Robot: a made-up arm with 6 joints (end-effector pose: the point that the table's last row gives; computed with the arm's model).
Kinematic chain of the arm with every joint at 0, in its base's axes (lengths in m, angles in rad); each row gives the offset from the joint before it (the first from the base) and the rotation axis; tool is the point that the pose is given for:
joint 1: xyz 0 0 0.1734 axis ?
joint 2: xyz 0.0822 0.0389 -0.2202 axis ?
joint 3: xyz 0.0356 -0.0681 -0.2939 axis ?
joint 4: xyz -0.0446 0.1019 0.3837 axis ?
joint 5: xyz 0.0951 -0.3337 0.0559 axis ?
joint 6: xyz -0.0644 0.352 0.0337 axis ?
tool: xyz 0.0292 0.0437 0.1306
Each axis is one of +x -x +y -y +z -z.
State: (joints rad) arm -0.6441 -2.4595 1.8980 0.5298 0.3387 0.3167
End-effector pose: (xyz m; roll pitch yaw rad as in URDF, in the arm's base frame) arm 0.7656 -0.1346 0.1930 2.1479 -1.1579 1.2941
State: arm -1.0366 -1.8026 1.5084 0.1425 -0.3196 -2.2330
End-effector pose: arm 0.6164 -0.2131 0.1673 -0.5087 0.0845 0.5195
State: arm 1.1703 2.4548 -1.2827 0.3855 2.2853 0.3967
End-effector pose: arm -0.3596 -0.1665 0.6111 1.9326 0.0204 -0.8769
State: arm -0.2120 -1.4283 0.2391 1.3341 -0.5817 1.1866
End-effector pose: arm 0.3458 -0.0392 -0.2134 -2.2549 0.2314 0.5777
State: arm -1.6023 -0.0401 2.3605 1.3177 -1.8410 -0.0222
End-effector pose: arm -0.2101 0.1723 -0.6962 -2.0036 -0.9976 2.0715
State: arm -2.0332 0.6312 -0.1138 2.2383 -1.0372 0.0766
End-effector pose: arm -0.2741 -0.3793 -0.0770 1.7038 0.9446 -1.9171
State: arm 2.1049 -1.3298 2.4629 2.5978 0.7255 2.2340
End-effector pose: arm -0.5994 0.0744 0.0250 0.1391 0.8143 -2.0436
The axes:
joint 1: +z
joint 2: -x
joint 3: +y
joint 4: +x
joint 5: +z
joint 6: +x

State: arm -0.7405 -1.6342 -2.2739 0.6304 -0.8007 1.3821
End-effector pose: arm 0.0738 0.5699 -0.1972 -2.5341 0.6812 -2.4760
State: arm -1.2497 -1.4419 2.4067 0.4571 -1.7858 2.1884
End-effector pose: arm 0.6731 0.1187 -0.4307 -0.4843 0.9440 -3.0454
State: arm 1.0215 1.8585 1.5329 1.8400 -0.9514 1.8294
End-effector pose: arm 0.5270 0.0397 0.1052 2.2118 0.0346 -1.4169
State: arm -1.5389 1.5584 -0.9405 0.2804 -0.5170 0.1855
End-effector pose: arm 0.2559 0.2575 -0.0211 -1.0554 -0.5037 -0.7593
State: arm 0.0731 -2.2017 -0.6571 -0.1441 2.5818 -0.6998
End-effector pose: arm -0.4380 0.3165 -0.6702 -2.8385 -0.8715 2.9688
